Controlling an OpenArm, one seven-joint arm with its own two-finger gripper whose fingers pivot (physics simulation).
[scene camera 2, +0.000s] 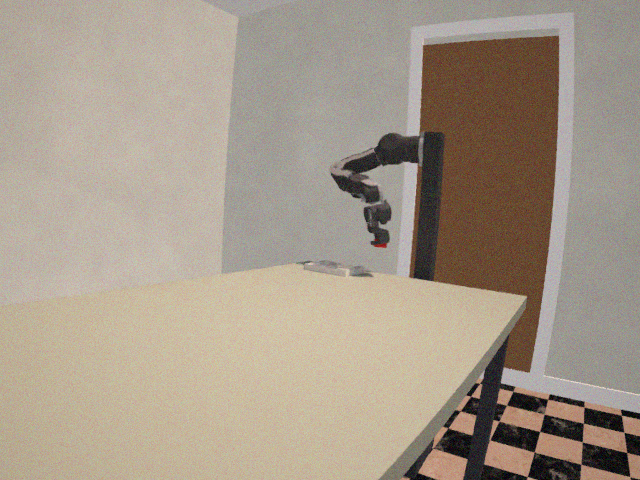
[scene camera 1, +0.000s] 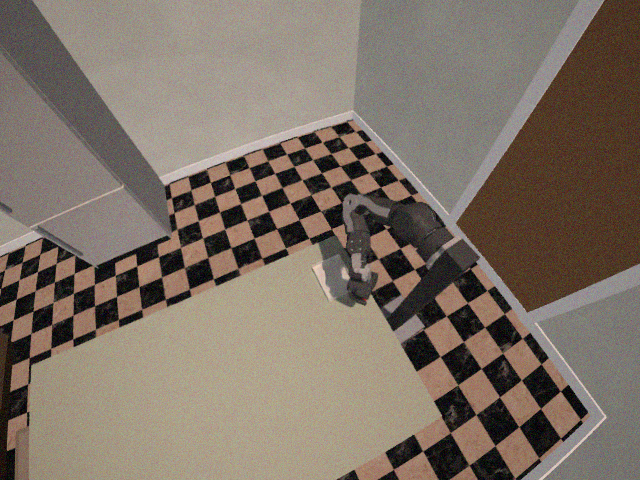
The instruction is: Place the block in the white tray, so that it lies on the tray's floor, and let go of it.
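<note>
The red block [scene camera 1: 364, 300] [scene camera 2: 381, 245] shows as a small red patch at the fingertips, mostly covered by the fingers. My gripper [scene camera 1: 362, 297] [scene camera 2: 380, 242] is shut on the block and holds it well above the table, clear of the tray. The white tray [scene camera 1: 321, 279] [scene camera 2: 326, 269] lies on the table near its far corner, partly under the arm and its shadow in scene camera 1. In scene camera 2 the gripper is above and to the right of the tray. The tray's floor is mostly hidden or shaded.
The pale table [scene camera 1: 217, 372] [scene camera 2: 232, 351] carries the tray near its back right corner. The arm's dark post [scene camera 1: 431, 289] [scene camera 2: 430, 206] stands beyond the table's edge. A grey cabinet [scene camera 1: 103, 217] stands on the chequered floor at the left in scene camera 1.
</note>
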